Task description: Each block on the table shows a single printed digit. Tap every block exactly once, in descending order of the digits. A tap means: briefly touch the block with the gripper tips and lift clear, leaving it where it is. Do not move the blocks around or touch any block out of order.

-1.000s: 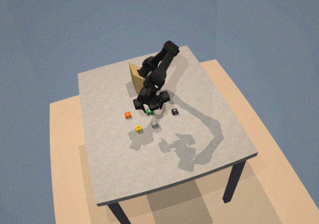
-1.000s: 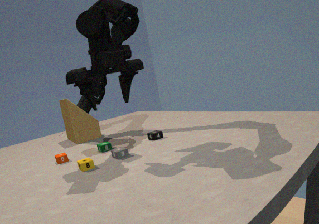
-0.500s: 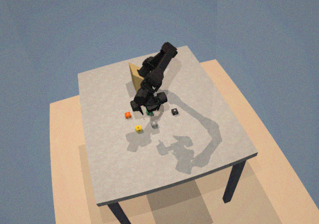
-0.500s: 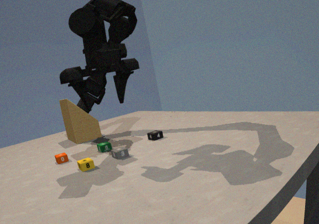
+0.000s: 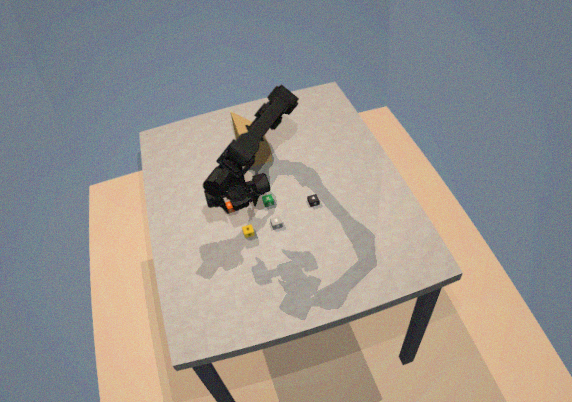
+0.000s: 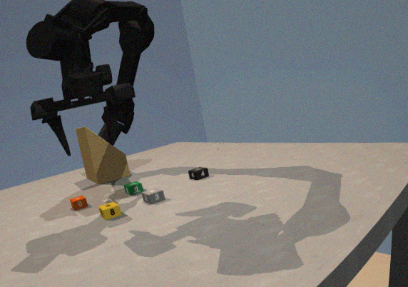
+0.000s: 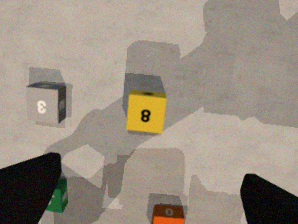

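My gripper tip is 11 cm above the yellow block, 1 cm to the right of it and 1 cm past it. The rest, counted from my gripper tip: orange block 13 cm behind, 11 cm below, 2 cm to the right; green block 11 cm to the left, 11 cm below, 11 cm behind; grey block 11 cm below, 10 cm to the left.
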